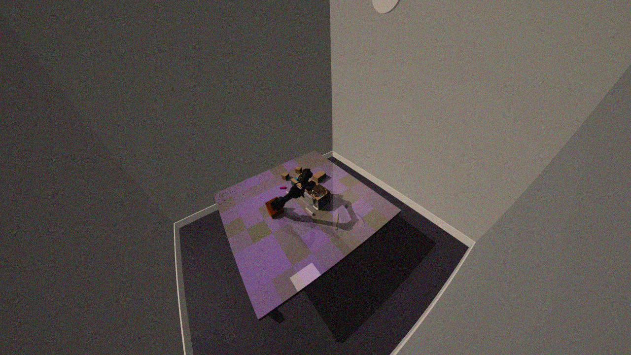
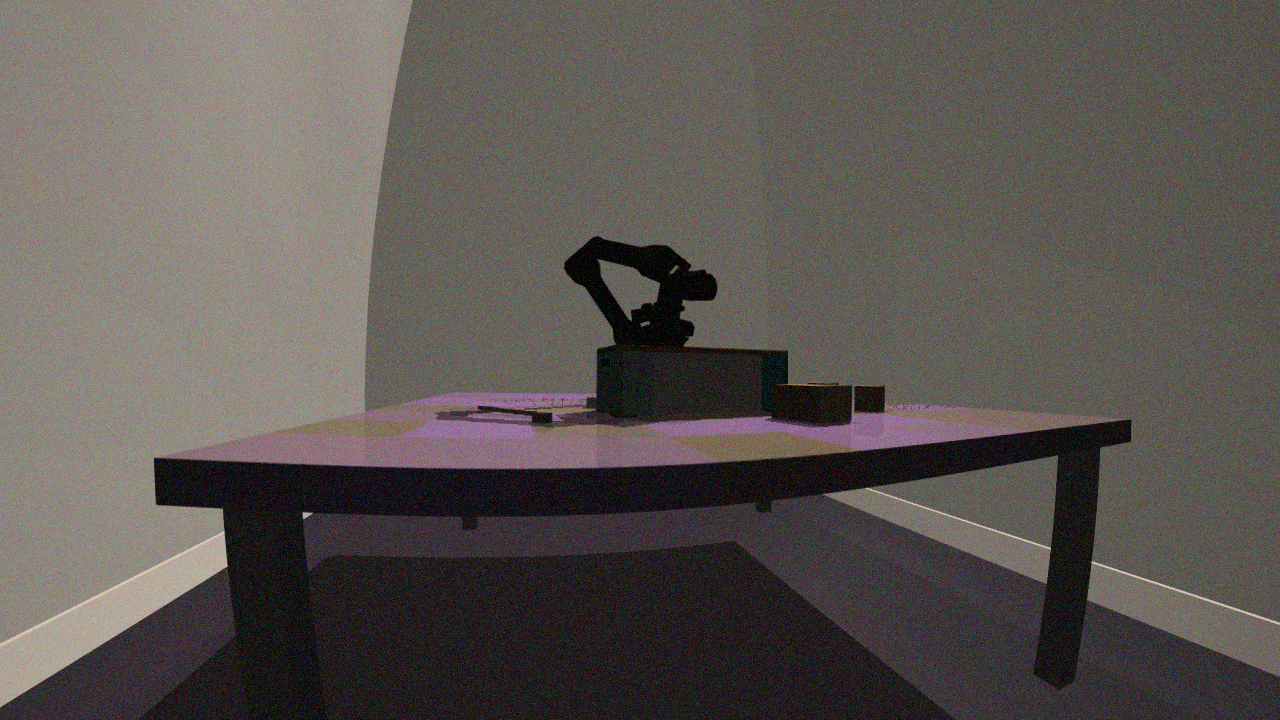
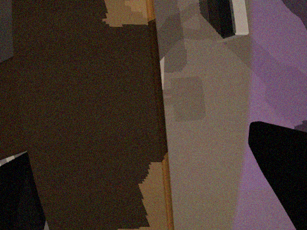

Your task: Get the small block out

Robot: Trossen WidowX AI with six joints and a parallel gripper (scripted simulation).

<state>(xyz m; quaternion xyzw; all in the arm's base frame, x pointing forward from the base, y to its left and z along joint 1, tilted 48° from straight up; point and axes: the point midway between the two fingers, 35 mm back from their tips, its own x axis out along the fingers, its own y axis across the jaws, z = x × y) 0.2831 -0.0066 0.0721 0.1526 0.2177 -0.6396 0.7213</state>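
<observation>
Right now my gripper tip is 6 cm short of the brown block and 1 cm to the left of it. Round my gripper tip: pink piece 32 cm to the left, 11 cm behind, 8 cm below; then thin stick 32 cm to the right, 9 cm below, 7 cm ahead.
</observation>
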